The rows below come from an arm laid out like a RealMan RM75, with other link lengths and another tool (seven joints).
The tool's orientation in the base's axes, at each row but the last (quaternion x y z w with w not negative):
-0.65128 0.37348 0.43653 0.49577
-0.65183 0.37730 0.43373 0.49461
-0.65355 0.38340 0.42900 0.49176
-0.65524 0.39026 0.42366 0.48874
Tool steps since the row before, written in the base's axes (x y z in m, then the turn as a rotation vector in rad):
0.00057 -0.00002 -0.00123 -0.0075 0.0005 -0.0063
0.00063 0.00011 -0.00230 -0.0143 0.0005 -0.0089
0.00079 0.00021 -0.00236 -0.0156 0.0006 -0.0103
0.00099 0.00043 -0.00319 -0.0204 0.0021 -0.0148
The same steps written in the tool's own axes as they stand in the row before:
0.00135 -0.00013 0.00002 0.0033 0.0088 0.0028
0.00237 0.00013 0.00030 0.0035 0.0159 0.0044
0.00246 -0.00004 0.00041 0.0043 0.0175 0.0050
0.00328 -0.00002 0.00077 0.0068 0.0230 0.0080

